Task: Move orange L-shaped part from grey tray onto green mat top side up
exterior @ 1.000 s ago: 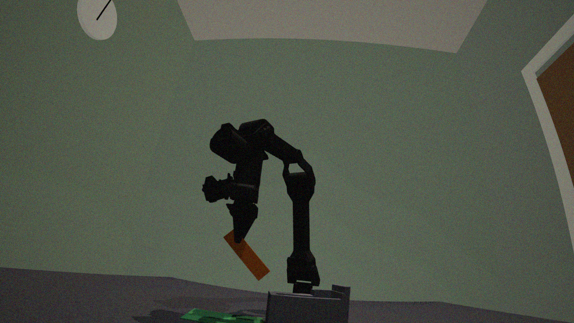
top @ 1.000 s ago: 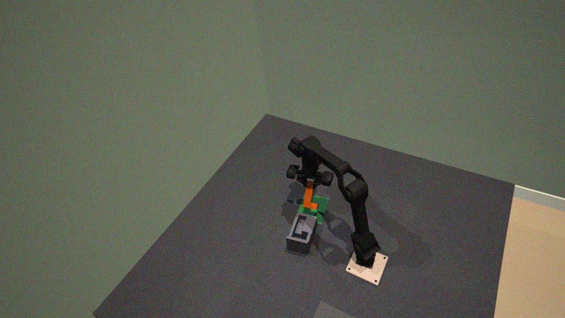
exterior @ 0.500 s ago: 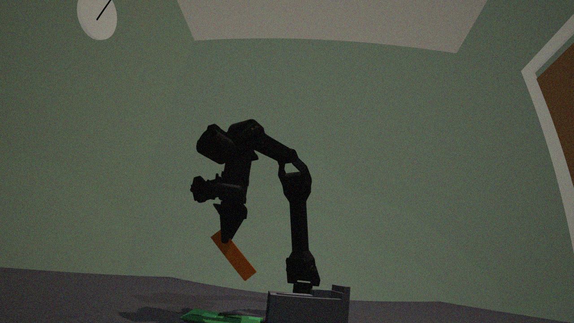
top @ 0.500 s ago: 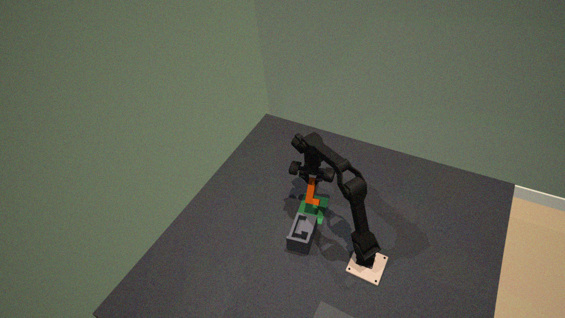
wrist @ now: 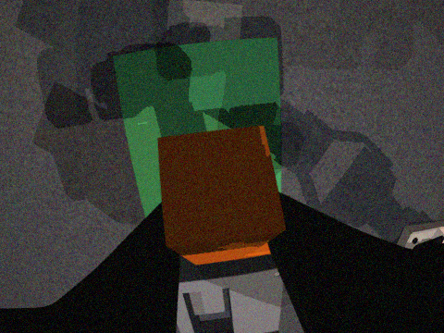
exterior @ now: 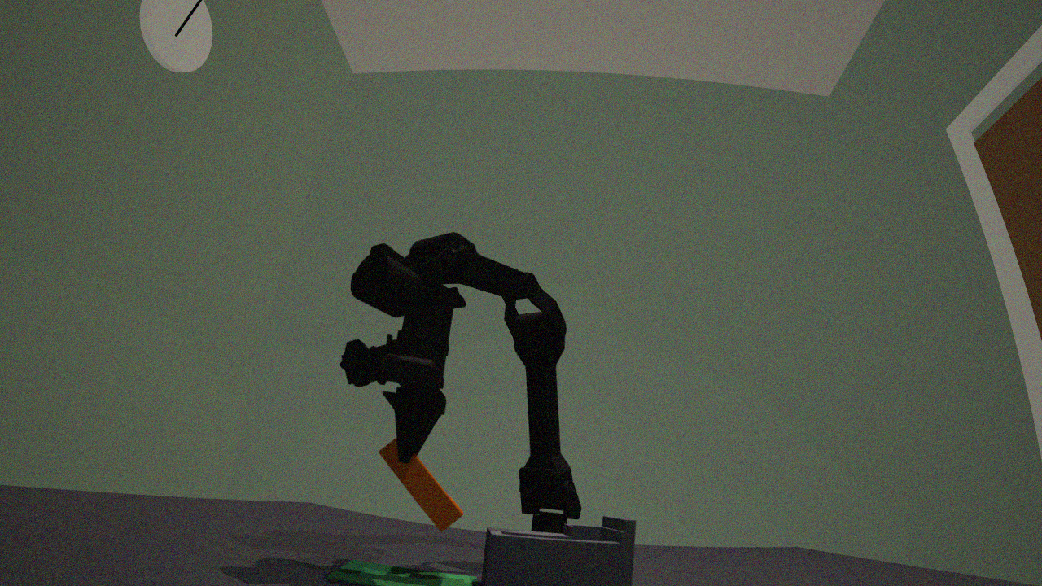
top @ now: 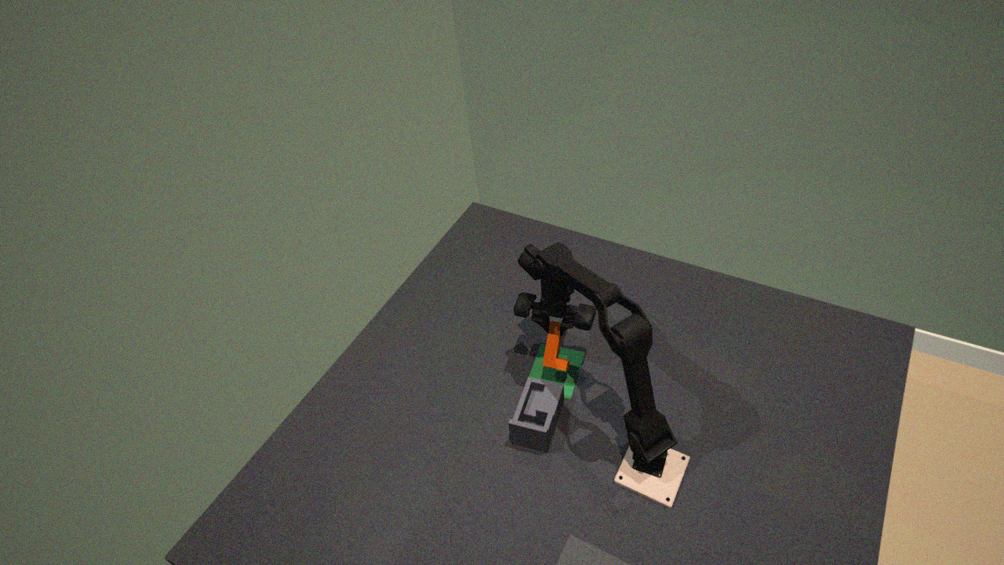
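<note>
My gripper tip is 140 mm above the green mat and 20 mm to the right of it. Round my gripper tip: orange L-shaped part (30 mm to the left, 30 mm below, 20 mm behind).
</note>
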